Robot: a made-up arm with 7 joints.
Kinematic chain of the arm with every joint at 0, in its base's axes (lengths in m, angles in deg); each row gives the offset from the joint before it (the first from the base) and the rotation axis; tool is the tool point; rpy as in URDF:
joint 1: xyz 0 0 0.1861 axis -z
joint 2: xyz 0 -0.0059 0.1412 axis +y
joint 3: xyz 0 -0.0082 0.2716 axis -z
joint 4: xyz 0 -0.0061 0.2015 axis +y
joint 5: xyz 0 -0.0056 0.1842 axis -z
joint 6: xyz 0 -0.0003 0.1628 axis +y
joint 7: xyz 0 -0.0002 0.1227 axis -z
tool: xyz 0 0 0 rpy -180 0 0
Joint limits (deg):
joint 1: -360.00..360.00
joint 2: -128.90..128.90
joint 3: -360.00..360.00
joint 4: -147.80..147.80
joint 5: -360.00..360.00
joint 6: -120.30..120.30
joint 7: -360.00..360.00
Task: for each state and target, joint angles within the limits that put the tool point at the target. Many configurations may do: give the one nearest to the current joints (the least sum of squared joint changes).
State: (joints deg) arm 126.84 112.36 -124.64 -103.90 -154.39 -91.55 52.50
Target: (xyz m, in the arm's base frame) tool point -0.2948 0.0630 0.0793
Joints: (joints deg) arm 134.94 110.26 -113.94 -146.17 -154.55 -86.00 52.50
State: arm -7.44 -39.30 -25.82 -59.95 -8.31 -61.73 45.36
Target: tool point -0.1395 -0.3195 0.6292
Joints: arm -21.49 0.41 -37.57 -98.63 -9.43 -83.45 45.36
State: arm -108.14 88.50 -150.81 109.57 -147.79 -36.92 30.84
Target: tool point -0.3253 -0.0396 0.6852
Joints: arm -129.04 72.16 -141.55 108.56 -146.27 -34.45 30.84
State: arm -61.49 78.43 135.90 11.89 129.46 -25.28 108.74
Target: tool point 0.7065 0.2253 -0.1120
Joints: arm -40.43 128.41 118.10 32.52 128.56 -45.65 108.74
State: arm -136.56 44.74 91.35 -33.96 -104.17 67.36 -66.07
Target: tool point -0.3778 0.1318 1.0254
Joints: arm -128.29 18.67 87.78 -32.75 -104.19 78.73 -66.07
